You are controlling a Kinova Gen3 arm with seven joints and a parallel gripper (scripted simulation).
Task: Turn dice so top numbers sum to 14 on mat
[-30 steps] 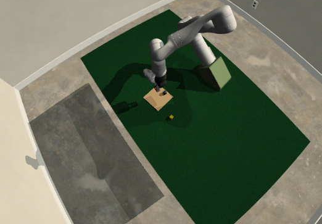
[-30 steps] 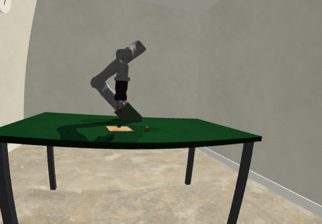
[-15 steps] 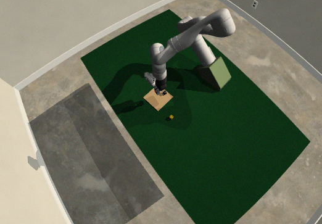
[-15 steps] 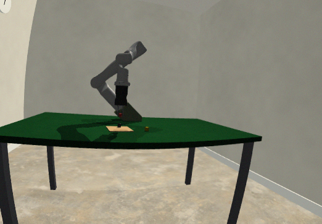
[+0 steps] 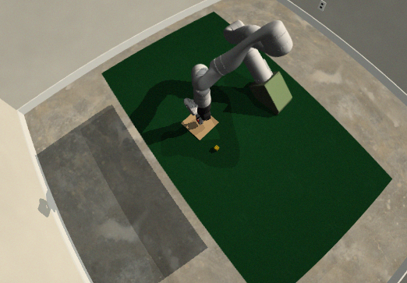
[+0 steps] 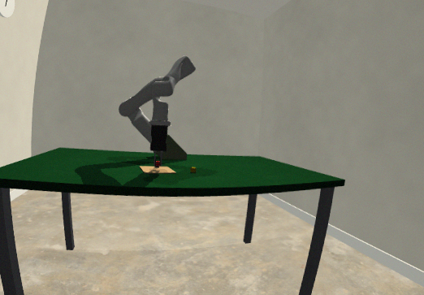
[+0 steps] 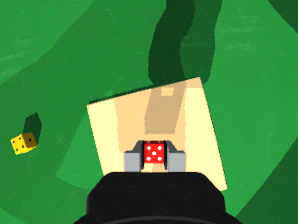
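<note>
Now: the tan mat 4 cm below my hand. The rest, counted from my hand: black die 5 cm behind, 3 cm below; yellow die 16 cm to the left, 3 cm below, 2 cm ahead; red die 1 cm below.
</note>
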